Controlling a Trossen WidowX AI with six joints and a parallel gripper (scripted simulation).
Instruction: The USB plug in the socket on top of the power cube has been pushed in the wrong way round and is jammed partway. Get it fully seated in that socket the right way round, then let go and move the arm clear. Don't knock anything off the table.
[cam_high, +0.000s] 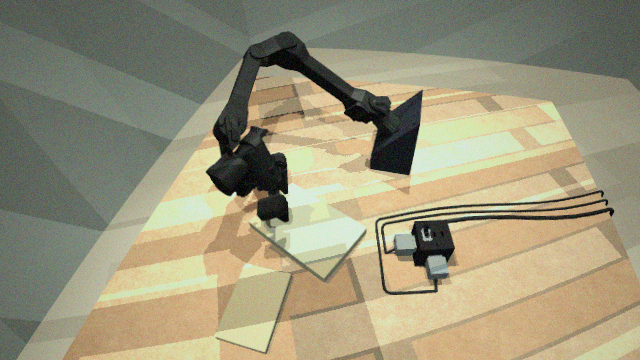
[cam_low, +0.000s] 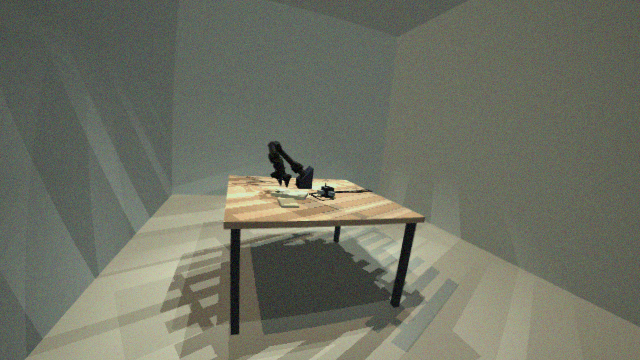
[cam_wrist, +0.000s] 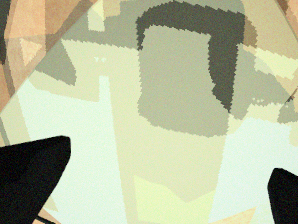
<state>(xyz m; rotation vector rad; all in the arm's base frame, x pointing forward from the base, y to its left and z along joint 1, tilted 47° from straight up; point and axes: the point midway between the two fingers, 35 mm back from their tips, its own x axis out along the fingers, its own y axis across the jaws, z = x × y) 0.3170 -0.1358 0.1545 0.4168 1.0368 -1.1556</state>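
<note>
Right now my gripper tip is 330 mm to the right of the grey USB plug, 30 mm below it and 10 mm past it.
</note>
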